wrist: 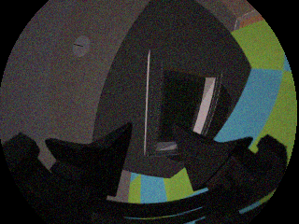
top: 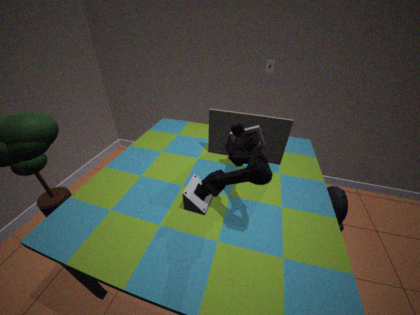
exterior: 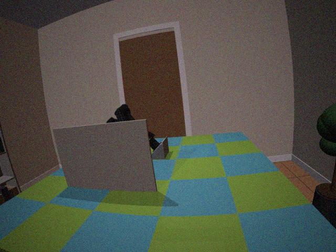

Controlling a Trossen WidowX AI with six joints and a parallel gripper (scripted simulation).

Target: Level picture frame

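Right now my gripper tip is 5 cm above the picture frame, 4 cm short of it and 3 cm to the left of it.
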